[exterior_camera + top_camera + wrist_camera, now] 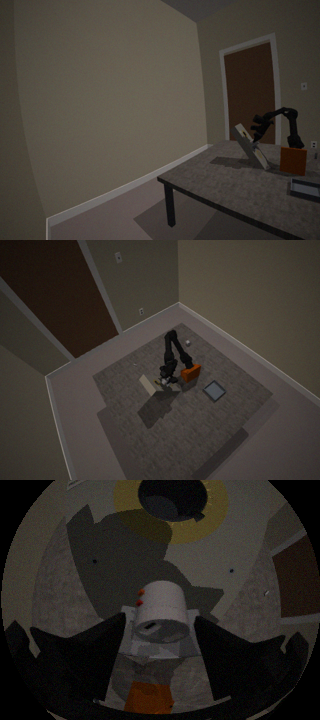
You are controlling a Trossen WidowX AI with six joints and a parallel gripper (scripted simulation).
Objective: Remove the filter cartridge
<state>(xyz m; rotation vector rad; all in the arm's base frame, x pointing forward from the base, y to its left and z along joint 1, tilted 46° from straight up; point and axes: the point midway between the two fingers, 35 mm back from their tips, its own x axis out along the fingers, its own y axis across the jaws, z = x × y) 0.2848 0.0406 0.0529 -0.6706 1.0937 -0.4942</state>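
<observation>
Right now the service panel is 40 mm ahead of my gripper tip and 20 mm below it. The rest, counted from my gripper tip: round filter cartridge: right at my gripper tip; grey tray: 340 mm behind, 300 mm to the left, 190 mm below.
</observation>
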